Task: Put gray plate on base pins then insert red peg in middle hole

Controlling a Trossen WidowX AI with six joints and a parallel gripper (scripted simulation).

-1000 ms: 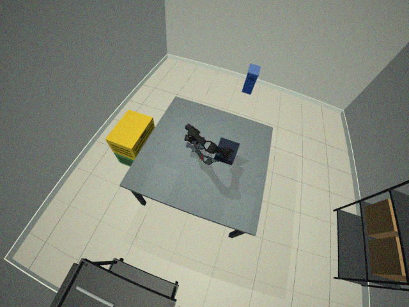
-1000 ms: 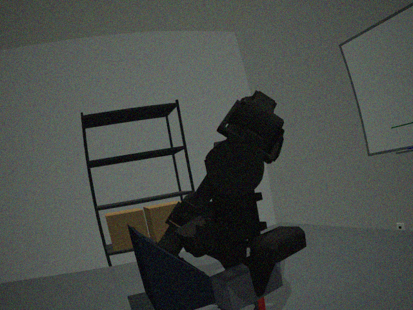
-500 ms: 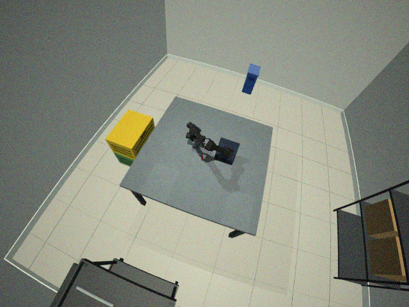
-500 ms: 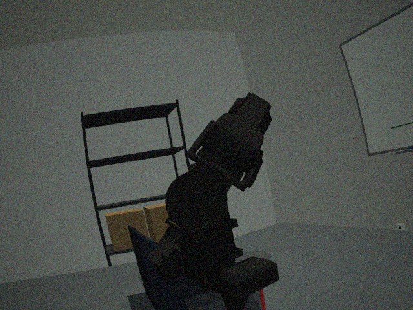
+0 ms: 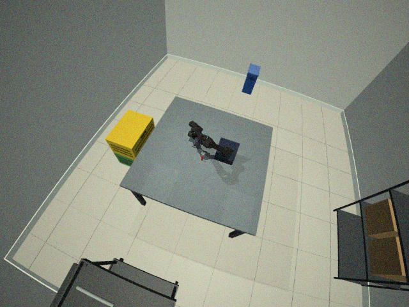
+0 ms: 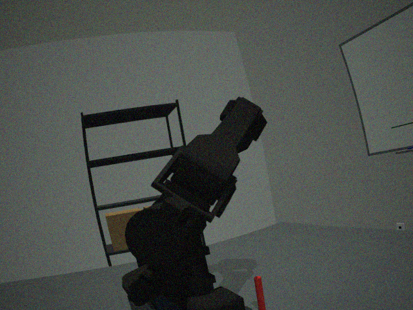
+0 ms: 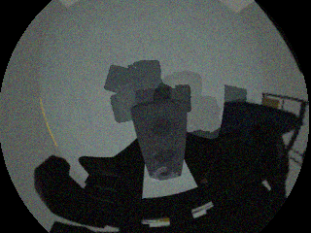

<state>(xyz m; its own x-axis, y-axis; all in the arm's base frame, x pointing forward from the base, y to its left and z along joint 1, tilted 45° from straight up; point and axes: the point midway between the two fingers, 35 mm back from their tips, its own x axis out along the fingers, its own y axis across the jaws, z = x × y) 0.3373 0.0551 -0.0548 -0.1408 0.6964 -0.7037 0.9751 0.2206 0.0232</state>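
The gray base lies 10 mm to the right of my gripper tip and 50 mm below it. From my gripper tip the other things lie so: gray plate (30 mm above); red peg (130 mm behind, 140 mm to the left, 20 mm below).
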